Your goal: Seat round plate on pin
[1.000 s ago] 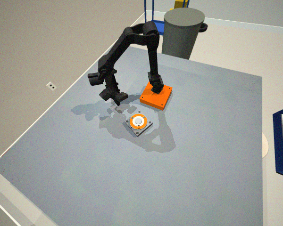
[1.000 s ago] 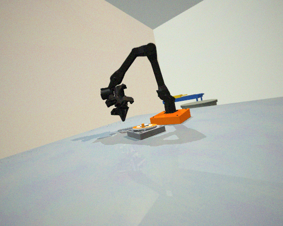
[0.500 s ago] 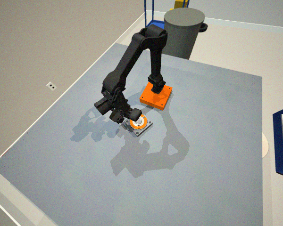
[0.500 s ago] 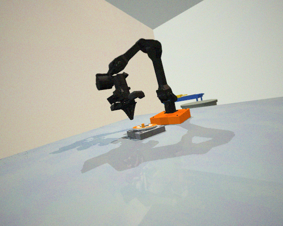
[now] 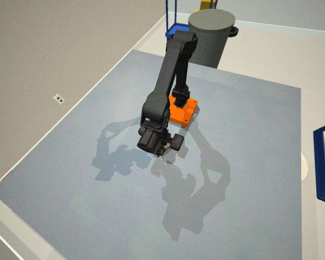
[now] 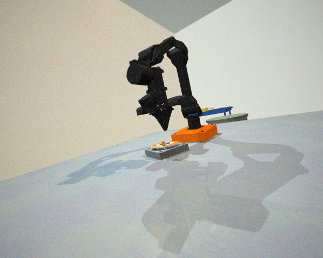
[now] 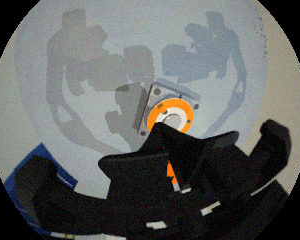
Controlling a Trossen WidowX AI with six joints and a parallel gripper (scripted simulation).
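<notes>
My gripper tip is now 1 cm past the round plate, 3 cm to the left of it and 5 cm above it. Round my gripper tip: grey square base (2 cm behind, 4 cm to the right, 7 cm below).
</notes>
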